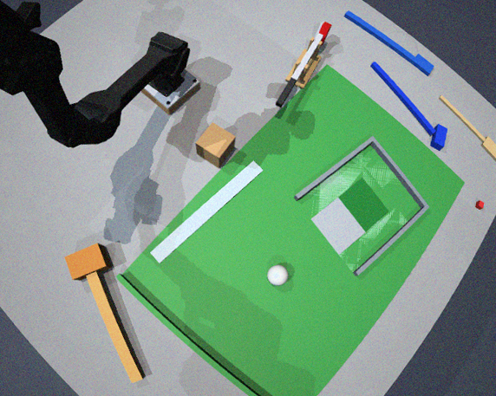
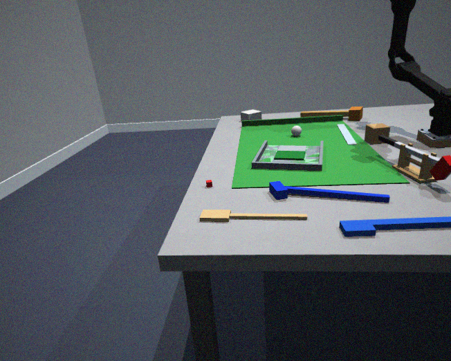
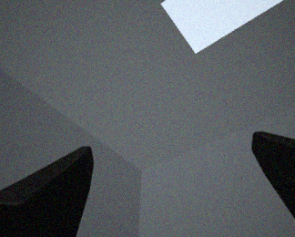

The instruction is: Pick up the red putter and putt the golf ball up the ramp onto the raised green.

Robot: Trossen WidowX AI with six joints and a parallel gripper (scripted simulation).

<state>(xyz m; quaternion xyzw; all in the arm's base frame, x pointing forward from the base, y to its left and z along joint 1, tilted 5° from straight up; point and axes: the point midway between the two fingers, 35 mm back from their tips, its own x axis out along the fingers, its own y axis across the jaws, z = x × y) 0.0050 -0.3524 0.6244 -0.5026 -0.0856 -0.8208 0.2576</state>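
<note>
My gripper tip is now 250 mm short of the white strip, 150 mm to the right of it and 710 mm above it. The rest, counted from my gripper tip: white golf ball: 440 mm ahead, 120 mm to the left, 690 mm below; tan cube: 170 mm ahead, 260 mm to the left, 680 mm below; green mat: 450 mm ahead, 260 mm to the left, 710 mm below.
</note>
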